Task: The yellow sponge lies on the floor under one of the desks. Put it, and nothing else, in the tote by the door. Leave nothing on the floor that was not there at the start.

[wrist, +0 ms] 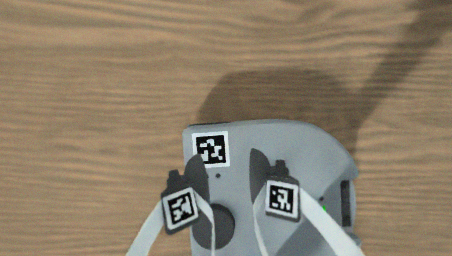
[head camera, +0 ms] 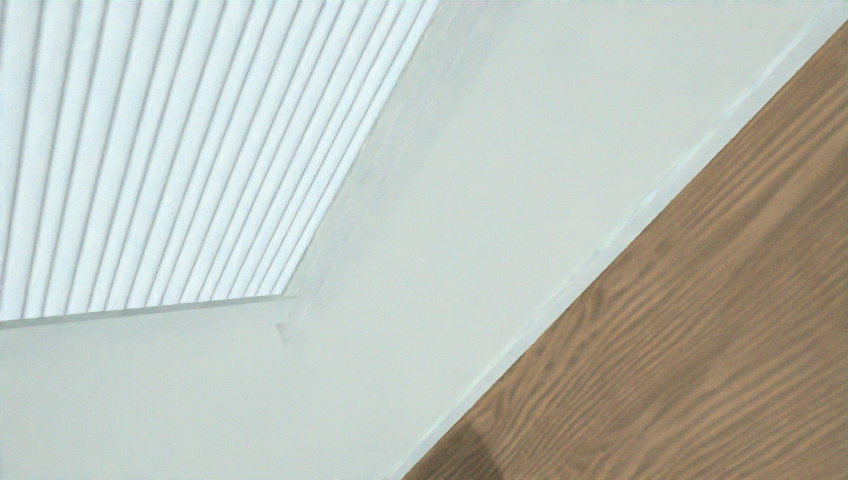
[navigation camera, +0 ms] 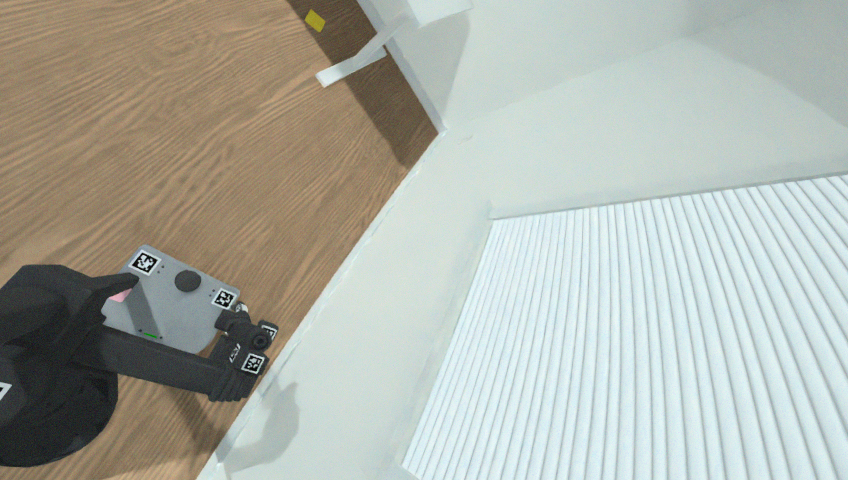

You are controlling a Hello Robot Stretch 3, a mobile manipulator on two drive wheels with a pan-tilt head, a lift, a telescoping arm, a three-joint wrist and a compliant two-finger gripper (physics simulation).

Path:
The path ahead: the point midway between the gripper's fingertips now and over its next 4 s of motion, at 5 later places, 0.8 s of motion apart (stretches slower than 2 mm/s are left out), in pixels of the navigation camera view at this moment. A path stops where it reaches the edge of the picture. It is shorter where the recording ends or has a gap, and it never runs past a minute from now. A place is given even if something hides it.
The gripper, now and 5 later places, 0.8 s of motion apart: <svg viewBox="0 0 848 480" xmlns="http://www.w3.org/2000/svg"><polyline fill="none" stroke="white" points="233,314 239,304 243,295 245,279 249,253 253,228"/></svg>

